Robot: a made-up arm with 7 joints. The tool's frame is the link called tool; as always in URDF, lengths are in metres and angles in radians. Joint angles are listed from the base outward.
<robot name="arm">
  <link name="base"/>
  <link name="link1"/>
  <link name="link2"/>
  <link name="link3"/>
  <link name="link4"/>
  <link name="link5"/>
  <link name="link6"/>
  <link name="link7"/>
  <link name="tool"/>
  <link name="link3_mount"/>
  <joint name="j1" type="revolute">
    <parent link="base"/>
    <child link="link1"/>
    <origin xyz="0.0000 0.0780 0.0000" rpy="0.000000 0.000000 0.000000"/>
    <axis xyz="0 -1 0"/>
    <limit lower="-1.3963" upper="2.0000"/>
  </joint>
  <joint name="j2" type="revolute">
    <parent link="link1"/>
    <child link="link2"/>
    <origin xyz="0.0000 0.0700 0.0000" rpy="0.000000 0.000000 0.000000"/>
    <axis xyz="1 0 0"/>
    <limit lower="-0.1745" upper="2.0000"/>
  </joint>
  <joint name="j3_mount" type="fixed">
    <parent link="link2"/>
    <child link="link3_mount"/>
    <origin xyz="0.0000 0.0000 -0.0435" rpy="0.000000 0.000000 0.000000"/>
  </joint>
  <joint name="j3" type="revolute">
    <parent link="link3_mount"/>
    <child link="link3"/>
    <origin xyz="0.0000 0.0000 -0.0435" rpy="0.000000 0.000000 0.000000"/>
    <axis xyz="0 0 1"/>
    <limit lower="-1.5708" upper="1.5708"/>
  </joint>
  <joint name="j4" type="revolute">
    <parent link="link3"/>
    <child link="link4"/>
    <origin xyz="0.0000 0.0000 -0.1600" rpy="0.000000 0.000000 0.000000"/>
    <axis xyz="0 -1 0"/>
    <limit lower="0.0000" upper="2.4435"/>
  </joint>
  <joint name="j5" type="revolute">
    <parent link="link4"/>
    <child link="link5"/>
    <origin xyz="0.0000 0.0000 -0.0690" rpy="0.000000 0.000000 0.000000"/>
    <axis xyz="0 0 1"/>
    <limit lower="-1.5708" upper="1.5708"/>
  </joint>
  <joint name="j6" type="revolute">
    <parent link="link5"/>
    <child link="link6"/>
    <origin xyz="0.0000 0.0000 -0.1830" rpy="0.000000 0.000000 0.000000"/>
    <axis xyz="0 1 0"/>
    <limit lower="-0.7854" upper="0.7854"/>
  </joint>
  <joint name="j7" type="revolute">
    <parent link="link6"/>
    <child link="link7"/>
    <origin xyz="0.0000 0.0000 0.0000" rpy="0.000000 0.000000 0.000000"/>
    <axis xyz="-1 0 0"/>
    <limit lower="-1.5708" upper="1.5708"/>
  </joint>
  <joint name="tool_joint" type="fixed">
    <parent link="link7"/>
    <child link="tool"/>
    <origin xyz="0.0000 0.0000 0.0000" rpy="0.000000 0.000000 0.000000"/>
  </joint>
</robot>
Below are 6 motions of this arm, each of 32 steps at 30 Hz.
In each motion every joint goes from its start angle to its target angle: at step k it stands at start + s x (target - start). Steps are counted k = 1, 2, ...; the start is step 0. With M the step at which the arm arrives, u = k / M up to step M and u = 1 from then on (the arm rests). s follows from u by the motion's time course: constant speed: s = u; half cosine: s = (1 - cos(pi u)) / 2; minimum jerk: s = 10 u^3 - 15 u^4 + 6 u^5.
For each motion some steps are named. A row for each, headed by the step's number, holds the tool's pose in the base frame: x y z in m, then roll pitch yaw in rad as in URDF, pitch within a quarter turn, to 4 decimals.
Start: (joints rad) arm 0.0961 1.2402 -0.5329 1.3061 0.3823 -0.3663 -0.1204
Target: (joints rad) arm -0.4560 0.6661 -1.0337 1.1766 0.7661 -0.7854 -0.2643
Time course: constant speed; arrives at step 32
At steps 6, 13, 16, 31, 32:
6: 0.1937 0.3766 -0.2650 1.1619 -0.8759 -1.4280
13: 0.1363 0.3373 -0.3301 0.8234 -1.0352 -1.1287
16: 0.1076 0.3184 -0.3524 0.6281 -1.0770 -0.9390
31: -0.0553 0.2109 -0.4060 -0.2883 -0.9478 0.0367
32: -0.0665 0.2033 -0.4060 -0.3218 -0.9246 0.0790

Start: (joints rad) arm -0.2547 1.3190 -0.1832 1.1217 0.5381 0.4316 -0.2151
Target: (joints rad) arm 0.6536 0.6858 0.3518 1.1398 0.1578 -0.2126 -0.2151
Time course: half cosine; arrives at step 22
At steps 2, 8, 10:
2: 0.1869 0.4817 -0.1795 1.0792 -0.2705 -0.4601
8: 0.2292 0.4673 -0.1534 1.2909 -0.7074 -0.6599
10: 0.2481 0.4604 -0.1360 1.4994 -0.8940 -0.8481

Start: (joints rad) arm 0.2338 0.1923 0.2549 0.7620 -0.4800 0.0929 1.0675
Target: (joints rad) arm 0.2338 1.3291 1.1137 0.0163 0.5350 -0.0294 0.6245
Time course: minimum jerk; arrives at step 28
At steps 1, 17, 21, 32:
1: 0.2594 0.2734 -0.3628 -0.3417 -0.7113 -0.5042
17: 0.0934 0.5822 -0.2192 -0.3391 -1.1801 0.8585
21: 0.0481 0.6212 -0.1492 -1.1857 -1.2905 1.9908
32: 0.0286 0.6333 -0.1123 -1.6402 -1.2020 2.5659

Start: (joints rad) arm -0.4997 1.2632 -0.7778 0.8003 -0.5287 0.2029 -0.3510
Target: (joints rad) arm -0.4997 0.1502 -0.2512 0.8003 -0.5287 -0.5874 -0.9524
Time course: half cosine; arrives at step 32
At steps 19, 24, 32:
19: -0.0484 0.3015 -0.4305 0.9826 -0.2809 -1.2677
24: -0.0510 0.2227 -0.4506 1.1092 -0.6018 -1.1051
32: -0.0497 0.1668 -0.4565 1.1679 -0.8154 -0.9619

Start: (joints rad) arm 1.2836 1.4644 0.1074 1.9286 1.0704 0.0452 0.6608
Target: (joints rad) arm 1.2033 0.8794 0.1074 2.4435 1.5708 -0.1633 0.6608
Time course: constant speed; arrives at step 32
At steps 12, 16, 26, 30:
12: 0.0809 0.2644 0.1981 1.9977 -0.0225 3.0773
16: 0.0839 0.2501 0.1876 1.9649 -0.0220 2.9290
26: 0.0829 0.2175 0.1600 1.8920 -0.0320 2.5616
30: 0.0796 0.2060 0.1485 1.8660 -0.0397 2.4168

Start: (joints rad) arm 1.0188 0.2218 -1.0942 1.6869 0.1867 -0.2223 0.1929
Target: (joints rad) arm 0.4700 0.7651 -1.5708 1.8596 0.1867 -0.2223 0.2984
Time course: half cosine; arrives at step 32
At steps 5, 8, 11, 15, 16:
5: 0.2808 -0.0160 -0.0558 1.9259 -0.5938 2.9716
8: 0.2761 -0.0080 -0.0799 1.8614 -0.6546 3.0077
11: 0.2667 0.0036 -0.1118 1.7668 -0.7378 3.0617
15: 0.2443 0.0240 -0.1595 1.5928 -0.8705 -3.1163
16: 0.2370 0.0297 -0.1713 1.5405 -0.9052 -3.0828

